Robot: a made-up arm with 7 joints.
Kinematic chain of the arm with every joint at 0, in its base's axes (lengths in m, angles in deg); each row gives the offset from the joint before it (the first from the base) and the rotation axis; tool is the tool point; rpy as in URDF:
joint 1: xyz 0 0 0.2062 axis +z
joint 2: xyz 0 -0.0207 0.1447 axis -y
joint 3: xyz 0 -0.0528 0.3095 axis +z
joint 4: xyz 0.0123 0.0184 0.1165 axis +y
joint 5: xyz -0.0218 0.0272 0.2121 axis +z
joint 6: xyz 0 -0.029 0.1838 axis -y
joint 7: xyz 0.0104 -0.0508 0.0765 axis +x
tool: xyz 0 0 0 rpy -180 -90 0
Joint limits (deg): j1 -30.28..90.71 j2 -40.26..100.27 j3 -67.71..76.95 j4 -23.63..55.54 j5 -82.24..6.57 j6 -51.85..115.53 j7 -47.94..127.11
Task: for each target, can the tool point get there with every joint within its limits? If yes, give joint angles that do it. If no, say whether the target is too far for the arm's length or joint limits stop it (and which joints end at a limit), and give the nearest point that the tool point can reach.
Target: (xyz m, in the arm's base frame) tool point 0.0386 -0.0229 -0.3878
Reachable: no: joint limits stop it (at a limit: joint 1, joint 2, joint 4, joint 6) | nearest point 0.0689 -0.6565 -0.0350 | short by 0.726 m
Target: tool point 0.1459 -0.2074 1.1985
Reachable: yes | joints 21.15 12.35 -37.59 47.45 -72.53 -1.06 65.79
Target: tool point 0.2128 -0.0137 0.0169
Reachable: no: joint limits stop it (at a limit: joint 1, joint 2, joint 4, joint 6) | nearest point 0.1843 -0.6584 -0.0130 | short by 0.646 m
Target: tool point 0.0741 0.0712 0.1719
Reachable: no: joint limits stop it (at a limit: joint 1, joint 2, joint 4, joint 6) | nearest point -0.5250 0.4292 0.0380 | short by 0.711 m
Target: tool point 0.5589 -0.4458 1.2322
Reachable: no: too far | nearest point 0.4518 -0.3604 1.0633 | short by 0.217 m
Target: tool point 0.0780 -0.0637 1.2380
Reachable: yes | joints 76.76 -0.23 -31.47 -5.82 -9.43 -21.95 73.67
